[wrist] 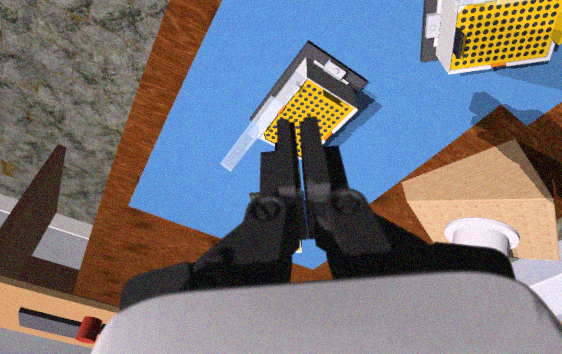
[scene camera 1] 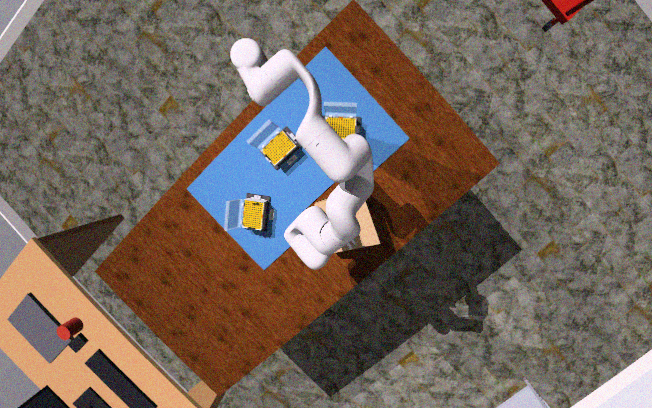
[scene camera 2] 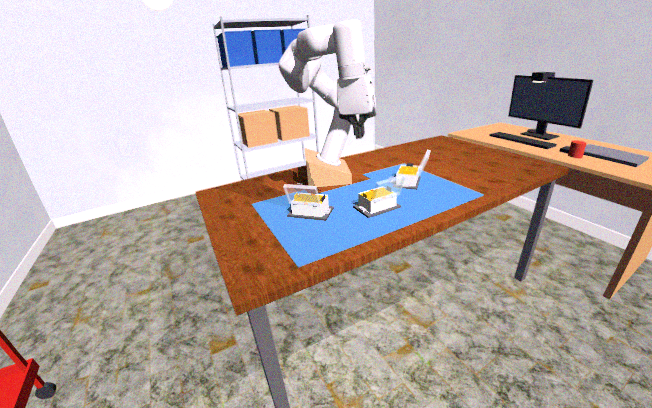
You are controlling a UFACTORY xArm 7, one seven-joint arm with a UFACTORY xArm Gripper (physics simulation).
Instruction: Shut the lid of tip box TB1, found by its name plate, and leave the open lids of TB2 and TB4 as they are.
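Places are measured from the arm's base along level axes (x ahead, y left, z up), in centimetres.
Where they show: gripper, fingertip midpoint: (wrist: 298, 146) (scene camera 2: 359, 137); arm's base, link origin: (wrist: 480, 233) (scene camera 2: 328, 160).
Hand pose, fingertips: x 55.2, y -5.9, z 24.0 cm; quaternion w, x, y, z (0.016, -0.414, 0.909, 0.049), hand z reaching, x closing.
Note:
Things, the pixels of their top centre, and the offset from my fingertips. Level surfaces: height alone.
- middle box, top centre: (wrist: 305, 130) (scene camera 2: 377, 190) (scene camera 1: 277, 148) dx -14.9, dy +13.0, dz -25.0 cm
- third box, top centre: (wrist: 512, 39) (scene camera 2: 309, 195) (scene camera 1: 340, 128) dx -21.2, dy -12.1, dz -25.0 cm
- blue mat, surface height: dz -32.5 cm
- wooden table, surface height: dz -32.8 cm
Three white tip boxes with yellow racks stand open. The middle box (scene camera 1: 280, 148) (scene camera 2: 377, 201) (wrist: 322, 105) has its clear lid (scene camera 1: 263, 133) (wrist: 252, 132) raised. A second box (scene camera 1: 255, 214) (scene camera 2: 407, 176) stands nearer the desk, lid (scene camera 1: 234, 215) (scene camera 2: 425, 161) up. The third box (scene camera 1: 342, 127) (scene camera 2: 309, 205) (wrist: 505, 37) is partly under the arm in scene camera 1, lid (scene camera 1: 340, 107) (scene camera 2: 301, 189) up. The name plates are not readable. My gripper (scene camera 2: 359, 135) (wrist: 298, 146) is shut and empty, high above the mat; its fingers overlap the middle box's rack in the wrist view. Scene camera 1 hides it.
The blue mat (scene camera 1: 215, 185) (scene camera 2: 440, 195) (wrist: 175, 175) lies on the wooden table (scene camera 1: 150, 280) (scene camera 2: 220, 240). The arm stands on a tan block (scene camera 1: 370, 230) (scene camera 2: 327, 172) (wrist: 480, 185) beside the mat. A desk (scene camera 1: 40, 270) (scene camera 2: 470, 132) bears a red cup (scene camera 1: 70, 328) (scene camera 2: 577, 149) (wrist: 90, 330).

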